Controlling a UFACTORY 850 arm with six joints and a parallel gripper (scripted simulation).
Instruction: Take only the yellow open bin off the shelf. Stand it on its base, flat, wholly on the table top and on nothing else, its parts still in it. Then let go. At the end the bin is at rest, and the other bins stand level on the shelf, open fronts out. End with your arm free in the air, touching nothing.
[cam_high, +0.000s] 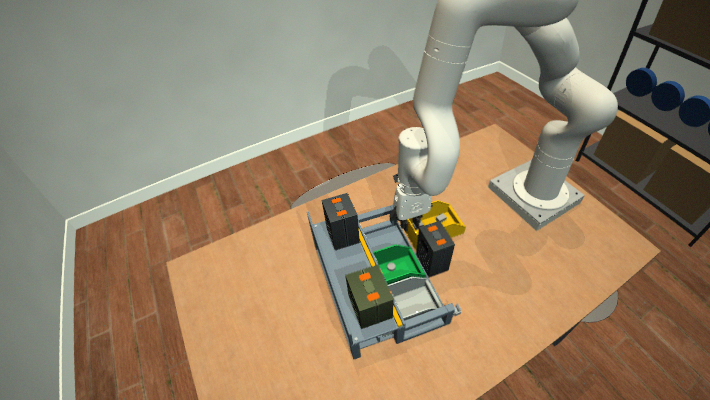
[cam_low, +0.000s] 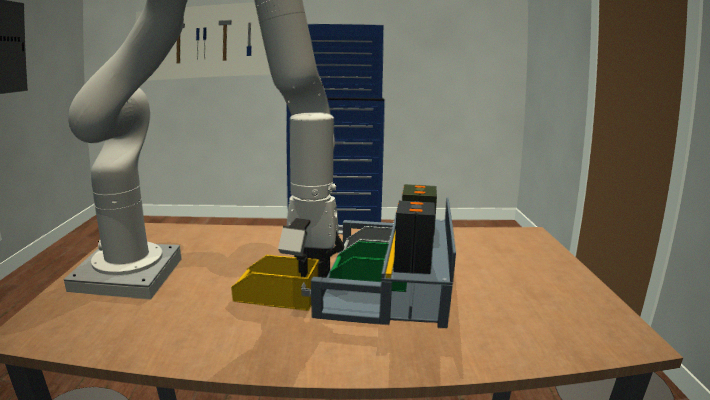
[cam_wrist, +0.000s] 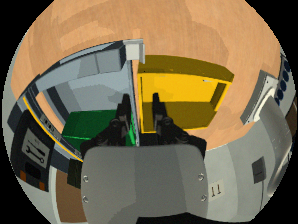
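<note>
Now: hand 80 mm past the yellow bin, 40 mm above it and 10 mm to the right of it. Round my hand: grey bin (210 mm to the left, 130 mm ahead, 30 mm below); olive box (230 mm ahead, 200 mm to the left, 70 mm above); green bin (120 mm ahead, 100 mm to the left, 30 mm below).
</note>
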